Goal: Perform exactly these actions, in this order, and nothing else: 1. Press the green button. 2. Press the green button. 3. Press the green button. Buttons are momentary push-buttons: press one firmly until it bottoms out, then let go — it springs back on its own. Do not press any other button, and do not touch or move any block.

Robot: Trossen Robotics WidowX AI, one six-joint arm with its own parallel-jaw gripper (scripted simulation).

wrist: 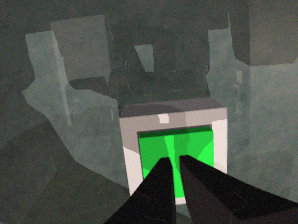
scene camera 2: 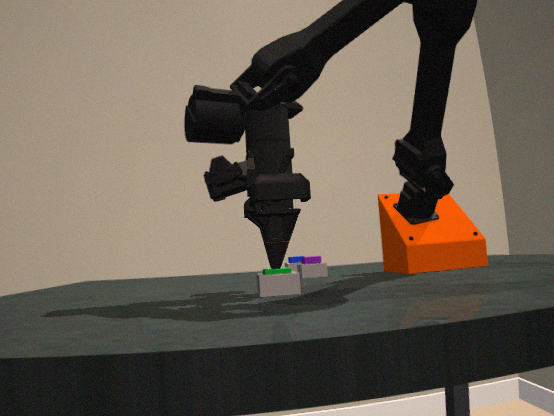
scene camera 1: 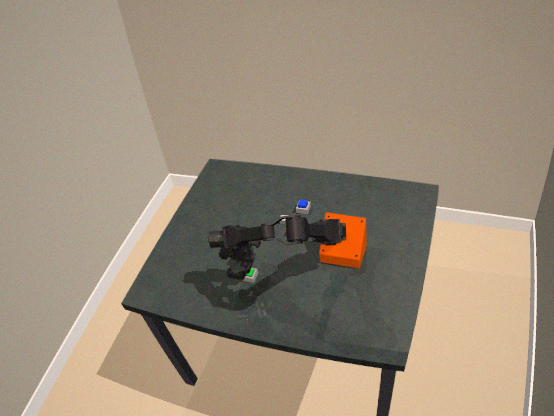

Labels:
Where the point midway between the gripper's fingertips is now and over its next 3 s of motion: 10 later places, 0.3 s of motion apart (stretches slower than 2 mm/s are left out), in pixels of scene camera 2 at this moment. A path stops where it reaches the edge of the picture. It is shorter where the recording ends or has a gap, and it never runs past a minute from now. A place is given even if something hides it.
The gripper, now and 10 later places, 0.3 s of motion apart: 275, 268; 274, 246; 274, 247; 274, 258; 275, 266; 276, 262; 275, 248; 273, 248; 275, 260; 275, 267; 275, 262

